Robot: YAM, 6 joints.
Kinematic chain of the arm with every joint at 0, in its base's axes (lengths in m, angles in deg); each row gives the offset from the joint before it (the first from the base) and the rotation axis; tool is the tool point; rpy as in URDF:
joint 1: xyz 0 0 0.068 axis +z
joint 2: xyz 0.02 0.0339 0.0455 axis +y
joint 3: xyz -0.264 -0.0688 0 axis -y
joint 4: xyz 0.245 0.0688 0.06 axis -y
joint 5: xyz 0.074 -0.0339 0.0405 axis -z
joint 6: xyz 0.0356 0 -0.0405 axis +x
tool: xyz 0 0 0 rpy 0 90 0
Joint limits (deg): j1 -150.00..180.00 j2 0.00..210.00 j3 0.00..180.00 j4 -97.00..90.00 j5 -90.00..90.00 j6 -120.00..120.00
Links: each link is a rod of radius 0.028 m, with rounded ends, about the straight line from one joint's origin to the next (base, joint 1, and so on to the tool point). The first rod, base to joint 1, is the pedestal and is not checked.
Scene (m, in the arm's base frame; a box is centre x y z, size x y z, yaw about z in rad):
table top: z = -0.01
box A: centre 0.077 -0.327 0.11 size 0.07 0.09 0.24 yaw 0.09
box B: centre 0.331 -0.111 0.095 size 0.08 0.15 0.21 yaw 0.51
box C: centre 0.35 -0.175 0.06 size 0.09 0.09 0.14 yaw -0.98
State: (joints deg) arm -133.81 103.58 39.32 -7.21 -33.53 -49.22
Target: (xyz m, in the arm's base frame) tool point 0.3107 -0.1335 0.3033
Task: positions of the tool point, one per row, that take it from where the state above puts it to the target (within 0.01 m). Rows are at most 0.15 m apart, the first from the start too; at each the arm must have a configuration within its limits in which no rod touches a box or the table.
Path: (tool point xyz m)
1: -0.1414 -0.2801 0.1333
2: -0.0795 -0.3283 0.2000
3: -0.0017 -0.3457 0.2740
4: 0.0770 -0.3270 0.3512
5: 0.1510 -0.3014 0.3391
6: 0.2172 -0.2589 0.3270
7: 0.2714 -0.2018 0.3151
8: 0.3107 -0.1335 0.3033

